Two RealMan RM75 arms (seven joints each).
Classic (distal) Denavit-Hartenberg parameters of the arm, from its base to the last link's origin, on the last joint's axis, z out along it. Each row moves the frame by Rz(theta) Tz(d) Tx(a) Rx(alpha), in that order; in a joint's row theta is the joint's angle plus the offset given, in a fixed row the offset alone. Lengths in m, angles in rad.
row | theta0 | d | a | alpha
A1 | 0 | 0.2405 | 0 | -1.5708
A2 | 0 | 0 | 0 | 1.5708
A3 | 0 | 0.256 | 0 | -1.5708
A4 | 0 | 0 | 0 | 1.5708
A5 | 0 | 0.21 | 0 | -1.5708
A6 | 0 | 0 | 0 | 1.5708
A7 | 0 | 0.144 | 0 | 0
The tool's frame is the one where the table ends.
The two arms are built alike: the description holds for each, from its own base.
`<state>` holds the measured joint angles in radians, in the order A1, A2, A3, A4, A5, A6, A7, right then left.
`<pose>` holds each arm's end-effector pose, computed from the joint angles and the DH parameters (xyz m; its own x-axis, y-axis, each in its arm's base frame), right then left.
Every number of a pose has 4 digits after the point.
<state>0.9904 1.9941 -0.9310 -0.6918 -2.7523 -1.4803 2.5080 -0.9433 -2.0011 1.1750 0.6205 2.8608 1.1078 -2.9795</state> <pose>0.1977 0.4193 0.0120 0.5331 -0.8315 0.1566 -0.7337 -0.5465 -0.4038 -0.2365 0.4419 0.0012 0.3632 0.9264 0.0997 0.7007 -0.2011 -0.6846</pose>
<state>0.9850 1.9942 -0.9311 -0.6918 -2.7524 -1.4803 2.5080 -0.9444 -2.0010 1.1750 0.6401 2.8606 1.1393 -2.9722</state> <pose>0.1999 0.4182 0.0120 0.5286 -0.8343 0.1568 -0.7366 -0.5426 -0.4038 -0.2328 0.4409 0.0029 0.3653 0.9272 0.0827 0.6988 -0.2144 -0.6824</pose>
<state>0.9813 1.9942 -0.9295 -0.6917 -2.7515 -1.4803 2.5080 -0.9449 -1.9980 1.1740 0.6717 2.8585 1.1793 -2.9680</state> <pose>0.2014 0.4175 0.0120 0.5252 -0.8367 0.1550 -0.7398 -0.5390 -0.4026 -0.2271 0.4408 0.0071 0.3682 0.9270 0.0710 0.6982 -0.2252 -0.6796</pose>
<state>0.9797 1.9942 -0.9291 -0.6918 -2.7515 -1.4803 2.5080 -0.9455 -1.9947 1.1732 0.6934 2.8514 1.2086 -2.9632</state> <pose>0.2020 0.4172 0.0121 0.5239 -0.8377 0.1546 -0.7409 -0.5376 -0.4026 -0.2228 0.4406 0.0102 0.3698 0.9269 0.0631 0.7006 -0.2336 -0.6743</pose>
